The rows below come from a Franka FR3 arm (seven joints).
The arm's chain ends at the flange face. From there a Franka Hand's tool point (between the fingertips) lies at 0.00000 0.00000 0.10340 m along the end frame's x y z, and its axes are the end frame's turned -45 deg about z.
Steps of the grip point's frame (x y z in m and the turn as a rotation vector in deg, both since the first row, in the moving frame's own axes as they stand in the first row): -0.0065 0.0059 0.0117 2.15 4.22 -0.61; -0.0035 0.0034 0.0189 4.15 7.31 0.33
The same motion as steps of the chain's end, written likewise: -0.0030 0.0169 0.0121 4.50 1.46 -0.61; -0.0041 0.0194 0.0200 8.10 2.23 0.33
